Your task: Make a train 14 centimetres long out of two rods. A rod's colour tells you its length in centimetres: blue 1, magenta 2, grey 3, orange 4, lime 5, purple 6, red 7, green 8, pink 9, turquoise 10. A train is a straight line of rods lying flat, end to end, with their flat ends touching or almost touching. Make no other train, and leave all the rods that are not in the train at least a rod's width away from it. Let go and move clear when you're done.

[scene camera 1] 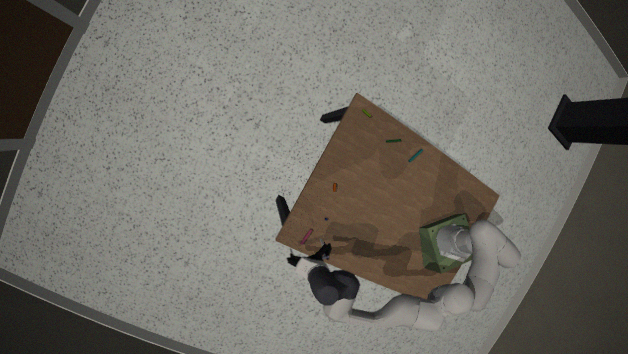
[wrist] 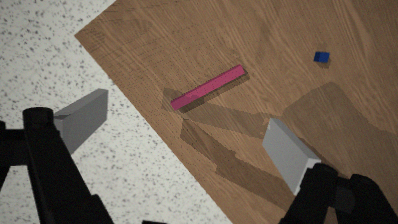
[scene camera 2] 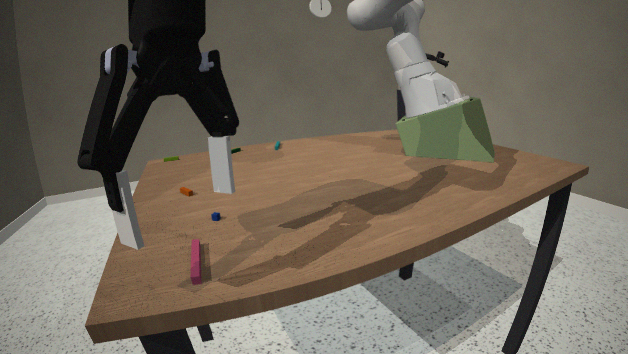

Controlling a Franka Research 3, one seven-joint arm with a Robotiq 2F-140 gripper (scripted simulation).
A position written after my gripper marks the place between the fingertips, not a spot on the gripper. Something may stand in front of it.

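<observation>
A pink rod [wrist: 236, 71] is here in my sight. I can see my gripper [scene camera 2: 184, 214] too, and the wrist view [wrist: 189, 118] shows it as well.
</observation>
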